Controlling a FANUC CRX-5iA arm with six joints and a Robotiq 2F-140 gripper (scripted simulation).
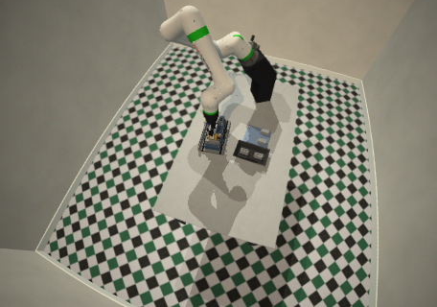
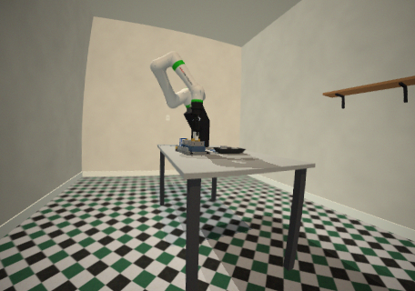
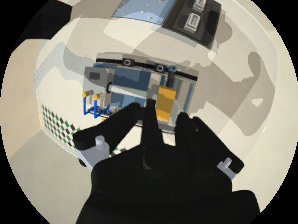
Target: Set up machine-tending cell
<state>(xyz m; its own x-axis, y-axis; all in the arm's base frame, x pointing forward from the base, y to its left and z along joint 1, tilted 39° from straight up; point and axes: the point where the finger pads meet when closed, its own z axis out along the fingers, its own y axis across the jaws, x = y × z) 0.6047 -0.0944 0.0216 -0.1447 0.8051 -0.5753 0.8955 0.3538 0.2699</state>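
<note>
Right now the brass blank is 40 mm below my hand.
</note>
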